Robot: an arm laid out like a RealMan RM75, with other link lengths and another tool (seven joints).
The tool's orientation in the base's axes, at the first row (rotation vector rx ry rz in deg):
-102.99 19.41 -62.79
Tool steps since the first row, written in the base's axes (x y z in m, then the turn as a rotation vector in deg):
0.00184 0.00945 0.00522 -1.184 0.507 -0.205
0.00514 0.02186 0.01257 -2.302 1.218 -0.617
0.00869 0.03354 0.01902 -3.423 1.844 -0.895
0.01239 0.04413 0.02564 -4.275 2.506 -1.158
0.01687 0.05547 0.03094 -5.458 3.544 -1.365
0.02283 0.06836 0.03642 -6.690 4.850 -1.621
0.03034 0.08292 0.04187 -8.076 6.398 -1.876
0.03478 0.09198 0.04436 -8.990 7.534 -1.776
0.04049 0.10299 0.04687 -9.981 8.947 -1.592
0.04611 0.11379 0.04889 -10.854 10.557 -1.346
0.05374 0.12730 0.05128 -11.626 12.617 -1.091
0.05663 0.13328 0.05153 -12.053 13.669 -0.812
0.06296 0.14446 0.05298 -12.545 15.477 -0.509
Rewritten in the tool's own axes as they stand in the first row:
-0.00226 -0.00862 0.00636 -1.092 -0.350 -0.621
-0.00448 -0.02016 0.01536 -2.388 -0.613 -1.042
-0.00657 -0.03052 0.02424 -3.560 -0.947 -1.534
-0.00778 -0.04045 0.03258 -4.597 -1.249 -1.791
-0.00975 -0.04946 0.04216 -6.029 -1.859 -2.098
-0.01178 -0.05905 0.05380 -7.687 -2.573 -2.281
-0.01404 -0.06909 0.06767 -9.584 -3.442 -2.444
-0.01605 -0.07463 0.07623 -10.767 -4.297 -2.518
-0.01859 -0.08086 0.08694 -12.126 -5.376 -2.501
-0.02131 -0.08660 0.09753 -13.513 -6.578 -2.282
-0.02445 -0.09352 0.11126 -15.126 -7.987 -1.719
-0.02653 -0.09602 0.11706 -15.890 -8.838 -1.477
-0.02940 -0.10130 0.12850 -17.161 -10.098 -0.844

